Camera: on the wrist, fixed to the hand. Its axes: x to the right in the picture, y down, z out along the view.
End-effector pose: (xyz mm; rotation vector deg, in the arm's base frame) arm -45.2 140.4 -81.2 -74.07 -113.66 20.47
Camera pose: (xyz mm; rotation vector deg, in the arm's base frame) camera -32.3 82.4 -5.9 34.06 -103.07 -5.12
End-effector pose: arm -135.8 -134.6 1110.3 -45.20 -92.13 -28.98
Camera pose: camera -131.8 -230.4 1108.8 60.12 -93.84 -61.24
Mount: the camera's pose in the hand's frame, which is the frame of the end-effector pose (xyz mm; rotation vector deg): -21.9 -61.5 -70.3 32.16 19.65 -87.51
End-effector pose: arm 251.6 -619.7 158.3 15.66 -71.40 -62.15
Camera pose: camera 282.1 -659.9 76.7 112.96 -49.93 -100.82
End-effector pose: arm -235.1 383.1 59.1 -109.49 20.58 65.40
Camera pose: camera -168.7 360.2 124.5 -71.64 -30.24 -16.86
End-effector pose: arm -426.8 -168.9 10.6 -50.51 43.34 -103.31
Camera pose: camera -508.6 -119.0 16.3 36.78 24.49 158.29
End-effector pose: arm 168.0 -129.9 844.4 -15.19 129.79 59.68
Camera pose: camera 178.9 -224.7 854.8 -92.90 96.35 -25.71
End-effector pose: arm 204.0 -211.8 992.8 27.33 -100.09 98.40
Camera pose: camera 273.3 -151.7 1020.9 70.15 -14.37 53.02
